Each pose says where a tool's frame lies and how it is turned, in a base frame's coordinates. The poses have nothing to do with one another.
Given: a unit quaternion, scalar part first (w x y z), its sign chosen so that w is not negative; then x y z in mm.
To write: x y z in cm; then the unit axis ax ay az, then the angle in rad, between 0 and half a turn. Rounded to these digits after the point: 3 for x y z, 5 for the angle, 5 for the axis.
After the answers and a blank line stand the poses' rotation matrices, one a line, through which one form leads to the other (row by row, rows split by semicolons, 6 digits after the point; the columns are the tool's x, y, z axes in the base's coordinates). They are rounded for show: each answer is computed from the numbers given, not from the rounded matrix.
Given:
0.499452 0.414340 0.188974 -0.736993 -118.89 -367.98 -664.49
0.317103 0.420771 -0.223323 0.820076 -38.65 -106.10 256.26
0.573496 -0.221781 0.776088 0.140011 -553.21 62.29 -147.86
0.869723 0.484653 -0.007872 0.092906 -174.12 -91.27 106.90
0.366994 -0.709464 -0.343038 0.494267 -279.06 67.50 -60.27
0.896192 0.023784 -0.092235 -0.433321 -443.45 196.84 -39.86
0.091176 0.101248 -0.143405 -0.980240 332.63 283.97 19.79
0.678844 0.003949 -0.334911 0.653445 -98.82 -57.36 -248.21
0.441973 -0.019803 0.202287 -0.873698 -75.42 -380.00 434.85
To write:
-11.889 -36.798 -66.449 0.47826 0.21813 -0.85070 2.09566
-3.865 -10.610 25.626 0.44367 -0.23548 0.86470 2.49625
-55.321 6.229 -14.786 -0.27073 0.94736 0.17091 1.92006
-17.412 -9.127 10.690 0.98199 -0.01595 0.18824 1.03231
-27.906 6.750 -6.027 -0.76268 -0.36877 0.53134 2.39004
-44.345 19.684 -3.986 0.05361 -0.20789 -0.97668 0.91937
33.263 28.397 1.979 0.10167 -0.14400 -0.98434 2.95899
-9.882 -5.736 -24.821 0.00538 -0.45611 0.88991 1.64922
-7.542 -38.000 43.485 -0.02208 0.22551 -0.97399 2.22600

-0.157740 0.892784 -0.421965; -0.579586 -0.429673 -0.692431; -0.799498 0.135341 0.585222
-0.444795 -0.708033 0.548495; 0.332161 -0.699145 -0.633139; 0.831761 -0.099428 0.546157
-0.243831 -0.504835 0.828063; -0.183652 0.862420 0.471703; -0.952270 -0.037059 -0.302999
0.982613 -0.169235 0.076361; 0.153975 0.512960 -0.844490; 0.103747 0.841565 0.530099
0.276049 0.123960 -0.953116; 0.849533 -0.495280 0.181634; -0.449544 -0.859844 -0.242030
0.607451 0.772290 -0.185933; -0.781065 0.623335 0.037305; 0.144708 0.122565 0.981854
-0.962872 0.149710 -0.224645; -0.207788 -0.942244 0.262680; -0.172345 0.299606 0.938368
-0.078311 -0.889819 -0.449544; 0.884529 0.145989 -0.443053; 0.459865 -0.432330 0.775638
-0.608536 0.764290 0.213414; -0.780313 -0.527480 -0.335971; -0.144207 -0.370980 0.917376

